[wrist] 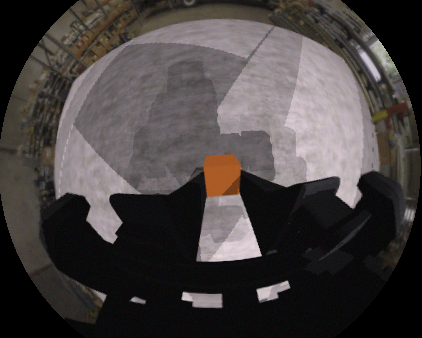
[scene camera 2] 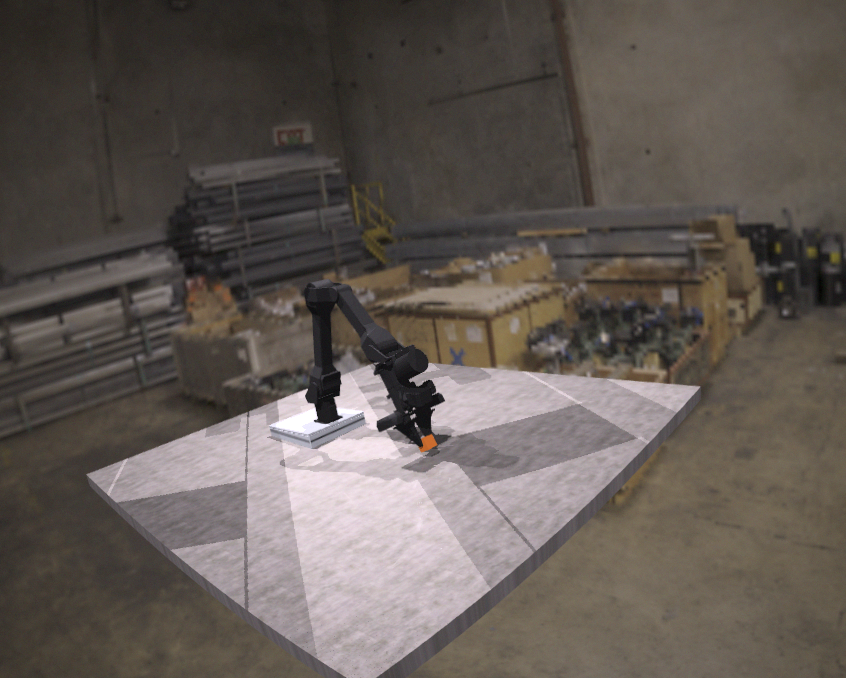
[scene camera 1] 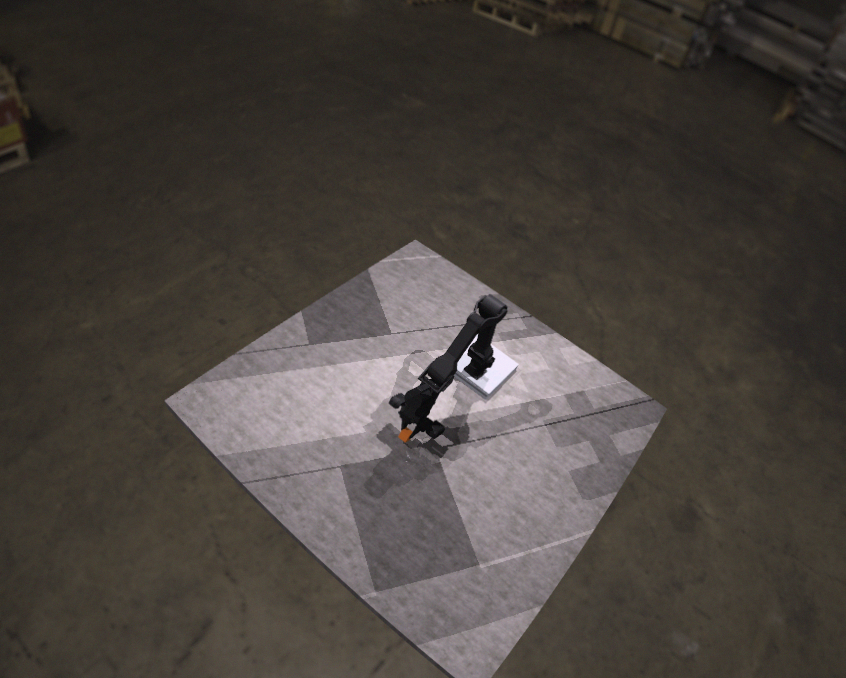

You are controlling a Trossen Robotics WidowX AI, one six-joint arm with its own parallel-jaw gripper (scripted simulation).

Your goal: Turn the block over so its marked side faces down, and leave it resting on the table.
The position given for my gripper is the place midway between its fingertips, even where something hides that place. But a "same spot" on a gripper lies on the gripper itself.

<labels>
my gripper: wrist 221, 174; scene camera 2; scene camera 1
same spot on my gripper: (scene camera 1: 421, 426) = (scene camera 2: 426, 410)
</labels>
